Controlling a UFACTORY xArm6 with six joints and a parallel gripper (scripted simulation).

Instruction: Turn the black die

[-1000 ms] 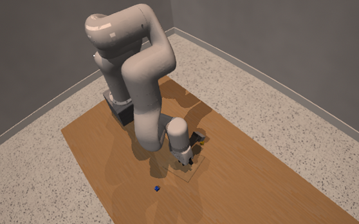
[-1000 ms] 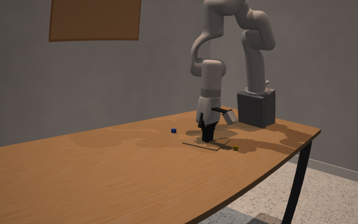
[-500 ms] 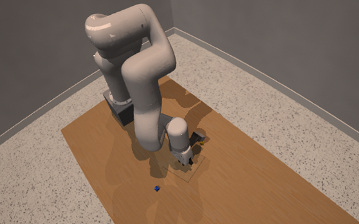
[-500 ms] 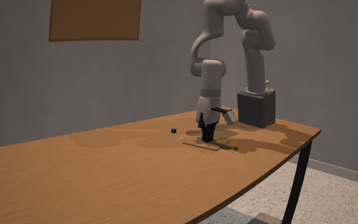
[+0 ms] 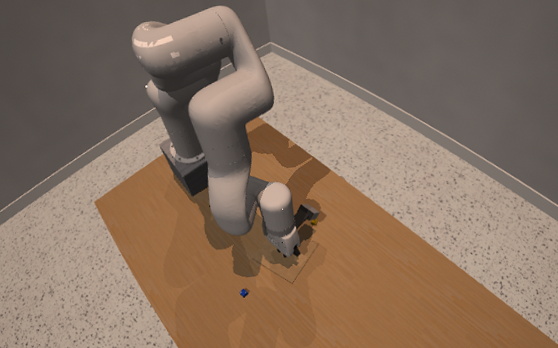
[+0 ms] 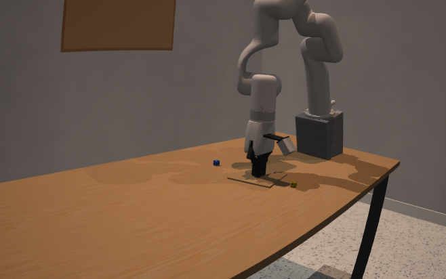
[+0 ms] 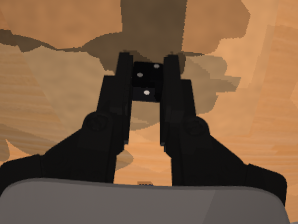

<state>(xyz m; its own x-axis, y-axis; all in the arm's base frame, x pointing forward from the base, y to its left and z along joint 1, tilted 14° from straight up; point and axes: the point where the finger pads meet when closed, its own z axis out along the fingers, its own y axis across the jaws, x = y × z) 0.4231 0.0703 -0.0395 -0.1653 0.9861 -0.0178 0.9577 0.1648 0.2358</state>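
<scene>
Right now the black die is 1 cm below my hand. From my hand the other things lie so: yellow die: 13 cm to the left, 2 cm below, 2 cm behind; tan mat: 2 cm below; blue die: 17 cm to the right, 4 cm ahead, 2 cm below.
</scene>
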